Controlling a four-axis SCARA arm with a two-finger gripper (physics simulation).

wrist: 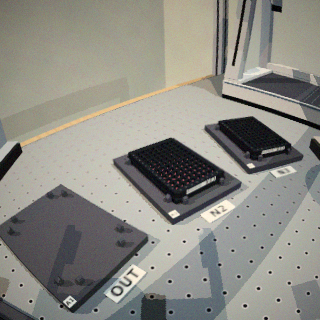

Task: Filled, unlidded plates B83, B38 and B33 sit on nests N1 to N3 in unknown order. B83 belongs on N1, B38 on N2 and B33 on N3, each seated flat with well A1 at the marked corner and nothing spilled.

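Frame: origin at the arm's base, x right, y back, z down, level; millimetres.
Seen in the pictures: gripper, fingertip midpoint: (164, 125).
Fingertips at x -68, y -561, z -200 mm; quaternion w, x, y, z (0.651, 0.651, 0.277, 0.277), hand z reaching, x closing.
A point is followed by its place in that frame.
A black well plate (175, 165) @(x 93, y -698, z -37 mm) with reddish wells lies on the dark nest labelled N2 (173, 214) @(x 28, y -643, z -25 mm); it looks flat between the corner posts, and its white label is too small to read. A second black plate (254, 135) @(x 261, y -658, z -36 mm) lies on the farther nest (251, 166) @(x 183, y -622, z -25 mm) at the right; its plate label and the nest's tag are not readable. The nest labelled OUT (100, 225) @(x -44, y -691, z -25 mm) at the front left holds no plate and shows its small posts. My gripper (164, 125) @(x -68, y -561, z -200 mm) is open, with one finger at each side edge of the view and nothing between them; its height above the plates is unclear.
A pale-framed unit with a dark ribbed bed (285, 87) stands at the back right. A wall (80, 50) with an orange strip along its base (100, 112) @(x 163, y -994, z -15 mm) closes the back. A dark edge (12, 311) @(x -184, y -654, z -25 mm) shows at the bottom left corner. Shadows cross the perforated table (260, 240) @(x 70, y -544, z -13 mm).
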